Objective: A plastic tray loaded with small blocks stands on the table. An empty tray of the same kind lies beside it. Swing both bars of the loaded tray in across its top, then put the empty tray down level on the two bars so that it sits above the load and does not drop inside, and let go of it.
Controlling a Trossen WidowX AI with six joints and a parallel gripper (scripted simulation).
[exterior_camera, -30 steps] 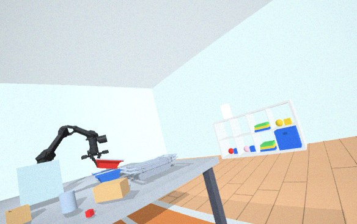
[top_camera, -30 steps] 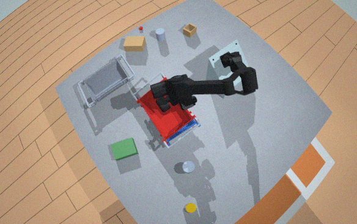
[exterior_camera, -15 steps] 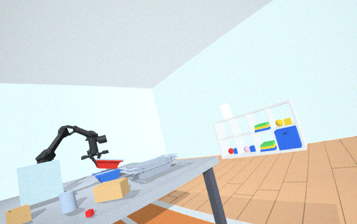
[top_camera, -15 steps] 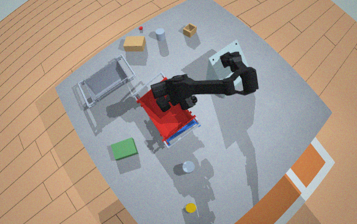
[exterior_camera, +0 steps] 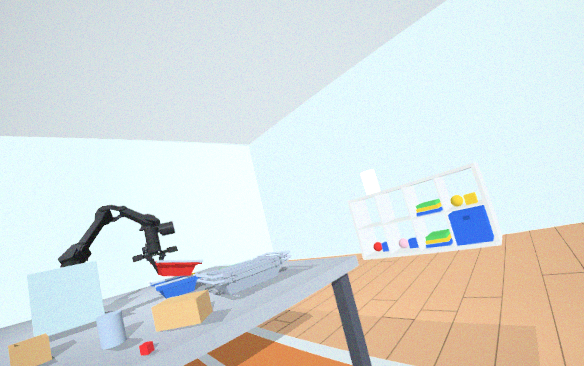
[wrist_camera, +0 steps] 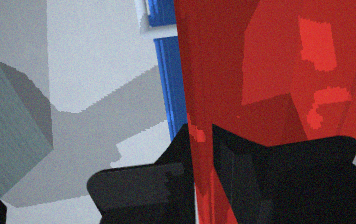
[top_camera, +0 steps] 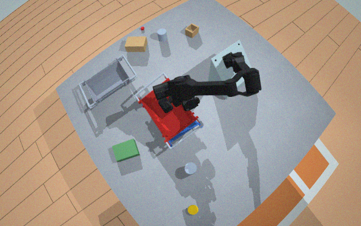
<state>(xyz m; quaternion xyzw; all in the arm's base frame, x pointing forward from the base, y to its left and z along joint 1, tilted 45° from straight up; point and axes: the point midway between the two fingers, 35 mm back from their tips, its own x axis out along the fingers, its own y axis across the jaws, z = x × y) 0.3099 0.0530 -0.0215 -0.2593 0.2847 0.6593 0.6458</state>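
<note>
Now: the red tray 7 cm ahead of my gripper tip and 2 cm above it. From my gripper tip the other things lie so: yellow disc 25 cm ahead, 44 cm to the left, 10 cm below; green block 34 cm ahead, 1 cm to the left, 9 cm below; small open box 37 cm behind, 39 cm to the right, 9 cm below.
</note>
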